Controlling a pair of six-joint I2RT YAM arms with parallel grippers.
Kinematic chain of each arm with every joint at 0, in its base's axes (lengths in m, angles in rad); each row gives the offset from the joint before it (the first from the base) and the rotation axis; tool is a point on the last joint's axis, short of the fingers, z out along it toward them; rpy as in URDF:
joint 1: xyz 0 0 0.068 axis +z
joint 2: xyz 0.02 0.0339 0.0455 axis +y
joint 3: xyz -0.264 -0.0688 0 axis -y
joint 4: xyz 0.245 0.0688 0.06 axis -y
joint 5: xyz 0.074 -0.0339 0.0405 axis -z
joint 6: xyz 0.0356 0 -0.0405 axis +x
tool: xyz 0 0 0 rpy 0 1.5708 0
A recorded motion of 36 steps. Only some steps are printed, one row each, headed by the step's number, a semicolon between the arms.
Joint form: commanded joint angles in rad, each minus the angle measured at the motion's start. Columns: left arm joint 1, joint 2, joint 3, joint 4, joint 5, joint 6; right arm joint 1, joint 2, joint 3, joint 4, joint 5, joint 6.
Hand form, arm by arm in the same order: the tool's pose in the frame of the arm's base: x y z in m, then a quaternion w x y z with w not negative. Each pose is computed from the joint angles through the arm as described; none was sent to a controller.
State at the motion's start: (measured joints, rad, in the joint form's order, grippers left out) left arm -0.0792 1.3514 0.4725 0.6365 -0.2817 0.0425; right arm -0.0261 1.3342 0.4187 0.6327 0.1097 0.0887
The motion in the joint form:
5: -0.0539 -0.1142 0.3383 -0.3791 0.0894 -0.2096; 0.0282 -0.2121 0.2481 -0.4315 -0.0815 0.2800
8: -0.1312 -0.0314 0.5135 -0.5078 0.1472 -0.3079; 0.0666 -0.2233 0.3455 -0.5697 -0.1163 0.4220
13: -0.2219 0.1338 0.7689 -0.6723 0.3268 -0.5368; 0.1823 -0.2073 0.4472 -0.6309 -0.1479 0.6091
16: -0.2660 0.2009 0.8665 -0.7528 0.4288 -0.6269; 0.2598 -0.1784 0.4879 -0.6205 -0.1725 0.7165
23: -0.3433 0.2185 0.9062 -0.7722 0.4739 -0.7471; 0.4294 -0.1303 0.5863 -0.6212 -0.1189 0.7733
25: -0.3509 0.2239 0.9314 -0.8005 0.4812 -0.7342; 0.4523 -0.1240 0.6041 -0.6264 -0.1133 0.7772
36: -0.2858 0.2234 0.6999 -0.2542 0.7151 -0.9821; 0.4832 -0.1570 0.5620 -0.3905 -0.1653 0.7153
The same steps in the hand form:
5: 0.2872 -0.0316 0.2979 0.64568 -0.07483 0.75957 -0.02345; 0.2580 -0.0005 0.2700 0.60332 0.15265 0.77610 0.10181
8: 0.3067 -0.0606 0.3233 0.62406 -0.06367 0.77263 -0.09768; 0.2586 0.0107 0.2926 0.57667 0.18442 0.77842 0.16582
13: 0.3385 -0.1068 0.3454 0.54760 -0.06351 0.79612 -0.24957; 0.2613 0.0425 0.3186 0.54867 0.20075 0.76666 0.26627
16: 0.3470 -0.1303 0.3489 0.49163 -0.05438 0.81064 -0.31340; 0.2643 0.0652 0.3271 0.52445 0.20274 0.75899 0.32831
23: 0.3391 -0.1599 0.3549 0.44859 -0.05838 0.80882 -0.37572; 0.2620 0.1122 0.3499 0.51230 0.17223 0.75066 0.38000
25: 0.3385 -0.1630 0.3590 0.44479 -0.04861 0.81176 -0.37530; 0.2609 0.1186 0.3541 0.51040 0.16640 0.74991 0.38657
36: 0.3461 -0.1483 0.3346 0.45003 -0.05331 0.71153 -0.53698; 0.2505 0.1254 0.3733 0.57249 0.09937 0.68361 0.44166

